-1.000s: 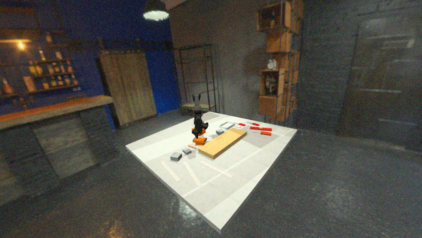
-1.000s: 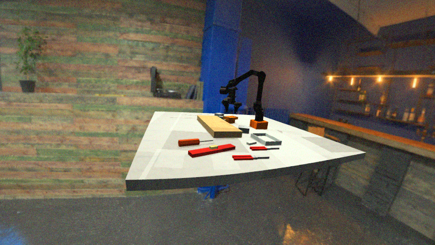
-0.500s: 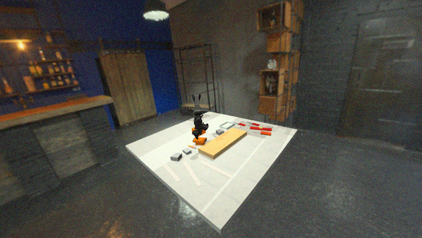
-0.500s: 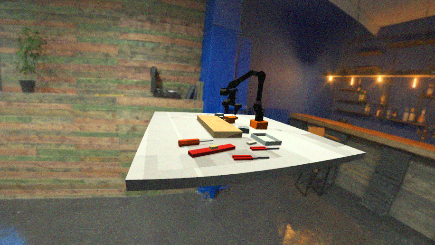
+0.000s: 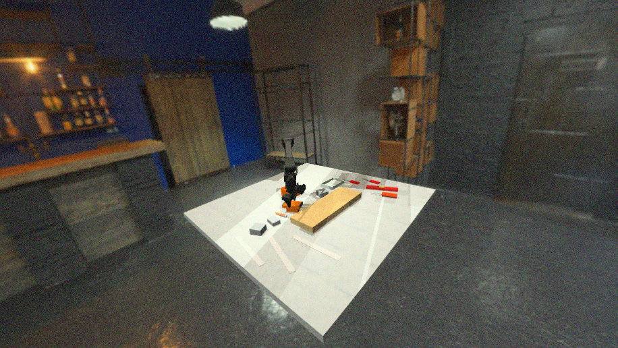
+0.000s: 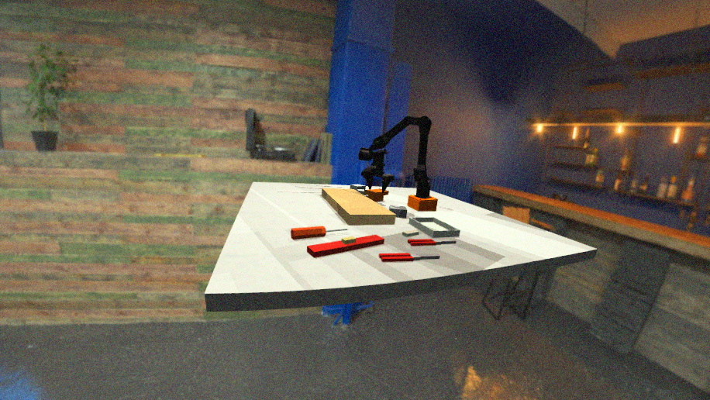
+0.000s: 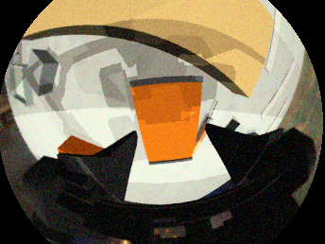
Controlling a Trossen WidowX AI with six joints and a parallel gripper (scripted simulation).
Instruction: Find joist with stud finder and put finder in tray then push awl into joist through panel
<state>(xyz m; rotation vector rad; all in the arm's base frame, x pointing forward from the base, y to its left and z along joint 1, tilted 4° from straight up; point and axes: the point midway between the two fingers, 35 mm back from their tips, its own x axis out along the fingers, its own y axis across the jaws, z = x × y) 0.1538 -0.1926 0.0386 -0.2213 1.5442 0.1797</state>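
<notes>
The orange stud finder lies 1 cm ahead of my gripper tip, 1 cm to the left of it and 4 cm below it. Also, from my gripper tip: grey tray (6 cm ahead, 48 cm to the left, 4 cm below); awl (1 cm behind, 8 cm to the right, 4 cm below); red level (45 cm ahead, 53 cm to the left, 4 cm below).
</notes>
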